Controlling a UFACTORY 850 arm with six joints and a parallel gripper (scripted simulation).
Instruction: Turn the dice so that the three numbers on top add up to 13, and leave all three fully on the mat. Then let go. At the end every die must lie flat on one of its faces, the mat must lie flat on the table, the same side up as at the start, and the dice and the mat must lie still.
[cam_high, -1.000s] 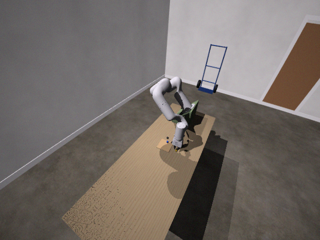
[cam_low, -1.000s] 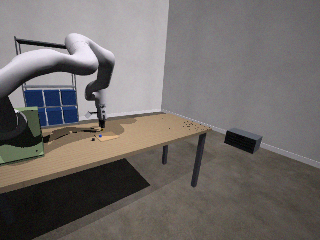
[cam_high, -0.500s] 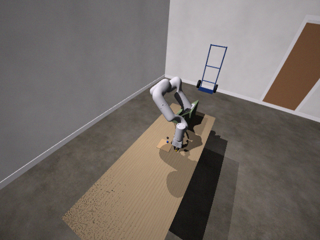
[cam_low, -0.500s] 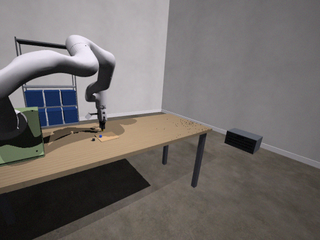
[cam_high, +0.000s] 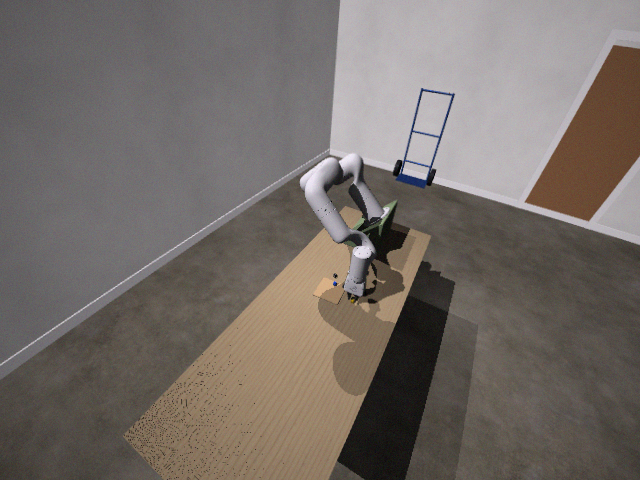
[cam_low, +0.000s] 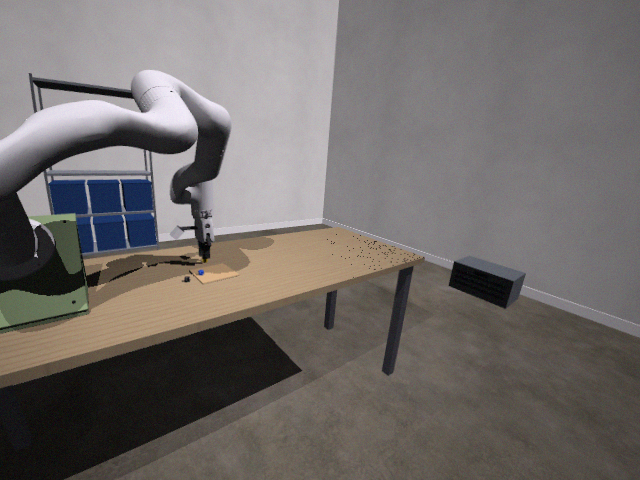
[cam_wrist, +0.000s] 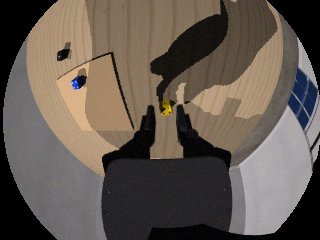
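My gripper is now 3 cm above the yellow die. From my hand the other things lie so: black die 11 cm behind, 16 cm to the right, 3 cm below; blue die 5 cm behind, 13 cm to the right, 3 cm below; tan mat 13 cm to the right, 4 cm below.
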